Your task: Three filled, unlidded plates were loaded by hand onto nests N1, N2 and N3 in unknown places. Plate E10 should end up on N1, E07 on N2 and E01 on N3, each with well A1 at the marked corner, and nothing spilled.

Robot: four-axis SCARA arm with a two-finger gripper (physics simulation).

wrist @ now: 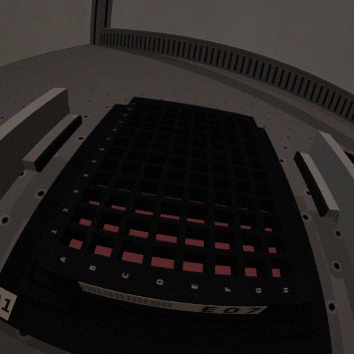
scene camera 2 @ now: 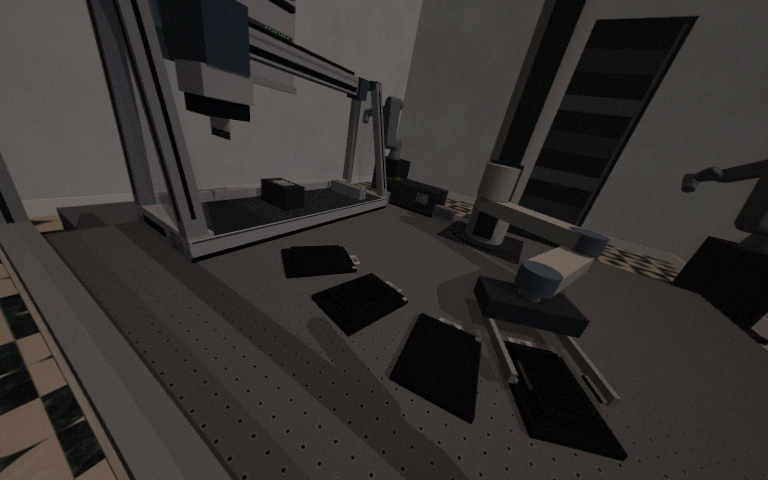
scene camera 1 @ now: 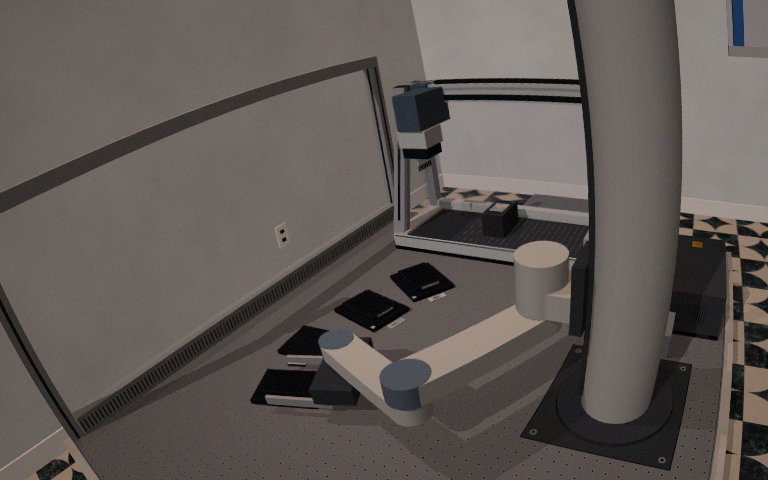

Scene:
same spot on pipettor head: (scene camera 1: 407, 140) = (scene camera 2: 222, 85)

